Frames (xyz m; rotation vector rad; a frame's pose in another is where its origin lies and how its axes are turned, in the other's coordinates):
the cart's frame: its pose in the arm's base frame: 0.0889 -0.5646 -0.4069 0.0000 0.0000 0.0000
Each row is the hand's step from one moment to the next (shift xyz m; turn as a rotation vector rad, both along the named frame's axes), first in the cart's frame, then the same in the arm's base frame.
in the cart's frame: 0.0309 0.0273 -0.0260 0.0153 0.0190 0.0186
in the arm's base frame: 0.0309 0.0273 -0.0260 0.0153 0.0190 0.0186
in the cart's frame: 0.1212 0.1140 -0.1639 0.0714 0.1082 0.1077
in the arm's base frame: 0.1212 0.1140 -0.1639 0.0714 0.1082 0.1077
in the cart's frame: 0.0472 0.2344 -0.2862 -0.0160 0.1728 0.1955
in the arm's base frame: 0.0472 0.2344 -0.2862 -0.0160 0.1728 0.1955
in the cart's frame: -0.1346 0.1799 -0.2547 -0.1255 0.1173 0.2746
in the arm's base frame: -0.1346 0.1799 -0.2547 -0.1255 0.1173 0.2746
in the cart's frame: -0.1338 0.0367 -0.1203 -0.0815 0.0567 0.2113
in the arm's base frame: -0.1338 0.0367 -0.1203 -0.0815 0.0567 0.2113
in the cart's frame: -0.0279 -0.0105 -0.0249 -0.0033 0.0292 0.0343
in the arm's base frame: -0.0279 -0.0105 -0.0249 -0.0033 0.0292 0.0343
